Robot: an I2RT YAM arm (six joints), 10 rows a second.
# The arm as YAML. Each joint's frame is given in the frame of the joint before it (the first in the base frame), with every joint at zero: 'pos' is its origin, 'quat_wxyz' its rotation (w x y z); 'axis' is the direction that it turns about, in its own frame. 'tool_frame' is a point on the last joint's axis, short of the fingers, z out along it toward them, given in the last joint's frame.
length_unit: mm
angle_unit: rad
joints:
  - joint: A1
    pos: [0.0, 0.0, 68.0]
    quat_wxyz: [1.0, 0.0, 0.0, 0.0]
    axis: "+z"
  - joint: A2
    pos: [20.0, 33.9, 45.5]
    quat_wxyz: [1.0, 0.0, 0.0, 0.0]
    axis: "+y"
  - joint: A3
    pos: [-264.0, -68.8, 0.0]
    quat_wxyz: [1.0, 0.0, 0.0, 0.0]
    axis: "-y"
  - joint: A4
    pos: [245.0, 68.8, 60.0]
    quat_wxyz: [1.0, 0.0, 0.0, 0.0]
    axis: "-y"
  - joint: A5
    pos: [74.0, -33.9, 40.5]
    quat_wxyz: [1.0, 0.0, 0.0, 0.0]
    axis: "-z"
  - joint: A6
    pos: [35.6, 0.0, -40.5]
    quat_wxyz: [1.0, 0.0, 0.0, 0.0]
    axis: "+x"
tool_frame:
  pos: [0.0, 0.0, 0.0]
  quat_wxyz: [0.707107, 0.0, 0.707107, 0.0]
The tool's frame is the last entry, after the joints.
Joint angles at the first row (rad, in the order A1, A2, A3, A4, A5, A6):
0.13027, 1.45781, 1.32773, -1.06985, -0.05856, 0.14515
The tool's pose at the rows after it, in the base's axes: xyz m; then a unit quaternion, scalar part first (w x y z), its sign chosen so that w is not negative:
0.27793 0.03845 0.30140 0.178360 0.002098 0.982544 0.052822
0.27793 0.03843 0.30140 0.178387 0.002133 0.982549 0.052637
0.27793 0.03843 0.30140 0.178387 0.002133 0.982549 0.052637
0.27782 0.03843 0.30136 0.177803 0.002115 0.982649 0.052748
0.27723 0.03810 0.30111 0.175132 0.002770 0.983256 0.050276
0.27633 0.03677 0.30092 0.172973 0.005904 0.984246 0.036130
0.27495 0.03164 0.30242 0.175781 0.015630 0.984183 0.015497
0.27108 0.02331 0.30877 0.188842 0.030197 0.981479 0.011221
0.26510 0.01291 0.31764 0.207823 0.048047 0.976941 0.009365
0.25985 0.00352 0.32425 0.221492 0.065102 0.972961 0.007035
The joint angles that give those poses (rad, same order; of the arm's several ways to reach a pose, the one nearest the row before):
0.13029, 1.45780, 1.32771, -1.07060, -0.05664, 0.14516
0.13026, 1.45779, 1.32770, -1.07060, -0.05627, 0.14514
0.13026, 1.45779, 1.32770, -1.07060, -0.05627, 0.14514
0.13027, 1.45783, 1.32775, -1.07176, -0.05665, 0.14515
0.12991, 1.45780, 1.32771, -1.07786, -0.05245, 0.14516
0.12915, 1.45705, 1.32772, -1.08701, -0.02460, 0.14555
0.11656, 1.45016, 1.32770, -1.09387, 0.01546, 0.14555
0.08870, 1.42538, 1.32773, -1.09313, 0.02232, 0.14592
0.05171, 1.39027, 1.32769, -1.08967, 0.02270, 0.14517
0.01660, 1.36319, 1.32771, -1.08892, 0.02232, 0.14516

